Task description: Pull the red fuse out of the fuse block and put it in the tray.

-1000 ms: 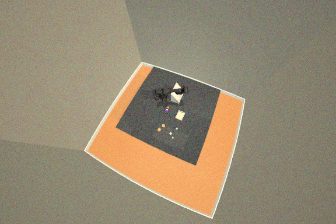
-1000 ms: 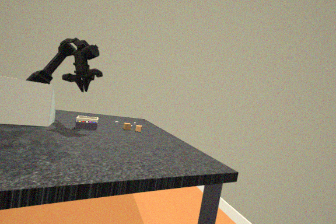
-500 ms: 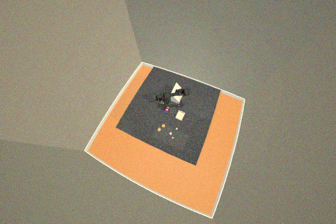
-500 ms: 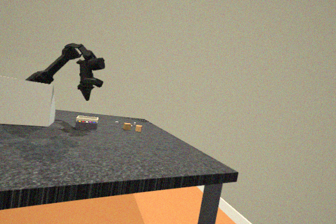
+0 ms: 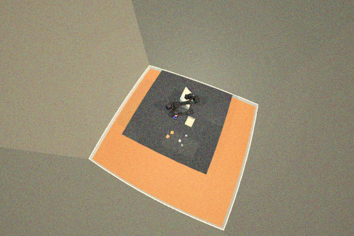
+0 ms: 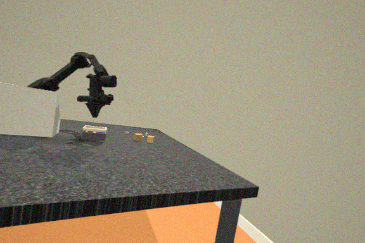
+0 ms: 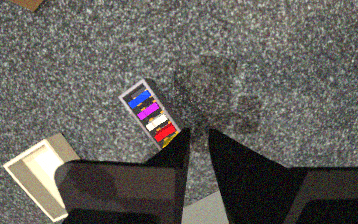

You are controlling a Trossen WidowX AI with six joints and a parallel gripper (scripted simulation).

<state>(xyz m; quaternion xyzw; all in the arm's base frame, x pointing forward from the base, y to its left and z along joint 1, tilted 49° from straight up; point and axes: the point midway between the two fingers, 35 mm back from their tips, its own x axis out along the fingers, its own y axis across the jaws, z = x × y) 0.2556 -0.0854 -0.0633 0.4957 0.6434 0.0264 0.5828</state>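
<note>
Now: the red fuse 1 cm behind my gripper tip, 5 cm to the left of it and 10 cm below it. The rest, counted from my gripper tip: cream tray 3 cm ahead, 26 cm to the left, 12 cm below; then yellow fuse 3 cm behind, 5 cm to the left, 10 cm below; then cream fuse 1 cm ahead, 5 cm to the left, 10 cm below.
</note>
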